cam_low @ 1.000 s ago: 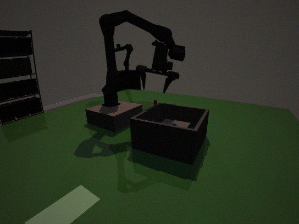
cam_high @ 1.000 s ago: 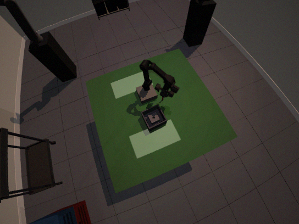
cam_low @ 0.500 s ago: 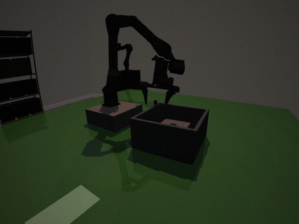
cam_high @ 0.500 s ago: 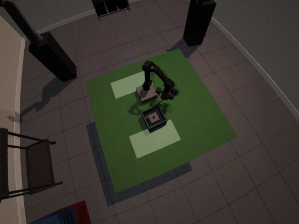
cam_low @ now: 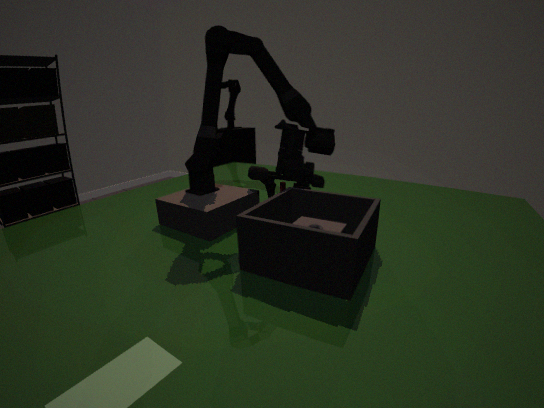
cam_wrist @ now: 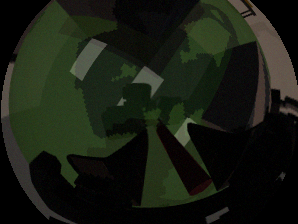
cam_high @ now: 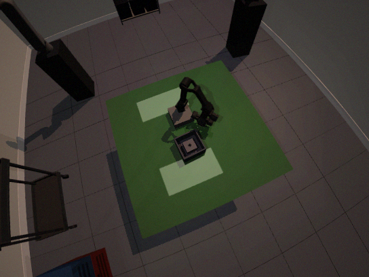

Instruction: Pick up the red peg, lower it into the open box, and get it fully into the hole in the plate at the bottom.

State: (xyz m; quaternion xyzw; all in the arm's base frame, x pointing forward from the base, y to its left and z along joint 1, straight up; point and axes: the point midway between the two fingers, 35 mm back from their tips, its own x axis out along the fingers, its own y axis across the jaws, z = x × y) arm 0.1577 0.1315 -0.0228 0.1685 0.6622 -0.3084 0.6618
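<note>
The pale plate is 19 cm ahead of my gripper tip, 15 cm to the right of it and 4 cm above it. The rest, counted from my gripper tip: red peg 3 cm above, 1 cm to the left; dark box 19 cm ahead, 15 cm to the right, 2 cm above.
</note>
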